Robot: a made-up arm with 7 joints.
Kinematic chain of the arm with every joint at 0, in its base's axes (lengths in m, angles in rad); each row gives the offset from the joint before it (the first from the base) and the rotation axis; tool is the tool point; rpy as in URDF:
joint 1: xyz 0 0.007 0.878 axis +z
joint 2: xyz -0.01 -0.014 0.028 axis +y
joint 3: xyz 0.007 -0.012 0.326 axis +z
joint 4: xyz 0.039 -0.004 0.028 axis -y
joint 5: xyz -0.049 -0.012 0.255 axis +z
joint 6: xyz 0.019 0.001 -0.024 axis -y
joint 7: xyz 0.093 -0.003 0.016 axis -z
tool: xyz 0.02 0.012 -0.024 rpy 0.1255 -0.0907 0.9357
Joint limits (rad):
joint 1: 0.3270..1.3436
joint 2: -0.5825..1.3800
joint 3: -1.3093..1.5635
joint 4: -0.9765..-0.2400
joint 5: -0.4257..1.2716
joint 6: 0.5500..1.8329
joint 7: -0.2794..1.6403
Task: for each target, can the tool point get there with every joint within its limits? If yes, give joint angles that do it. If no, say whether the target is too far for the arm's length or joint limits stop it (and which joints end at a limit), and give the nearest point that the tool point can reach.
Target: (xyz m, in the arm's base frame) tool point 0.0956 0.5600 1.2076
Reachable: yes | joints 1.2407 0.6700 0.2795 -0.7468 0.7486 1.0499 0.3961
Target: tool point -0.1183 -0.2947 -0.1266
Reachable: no: too far | nearest point 0.4994 0.0743 0.6817 | short by 1.082 m
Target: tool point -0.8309 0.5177 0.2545
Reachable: no: too far | nearest point -0.1200 0.5385 0.8005 | short by 0.897 m
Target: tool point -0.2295 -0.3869 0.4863
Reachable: no: joint limits stop it (at a limit: joint 1, joint 2, joint 3, joint 4, joint 6) | nearest point -0.3350 -0.2615 1.2768 | short by 0.807 m
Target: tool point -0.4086 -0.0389 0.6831
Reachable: no: joint limits stop it (at a limit: joint 2, joint 3, joint 4, joint 6) | nearest point -0.4148 -0.0396 1.2745 | short by 0.591 m
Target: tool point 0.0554 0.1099 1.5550
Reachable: yes | joints 0.6058 -0.1358 0.2892 -0.4398 0.3480 0.9440 0.2382
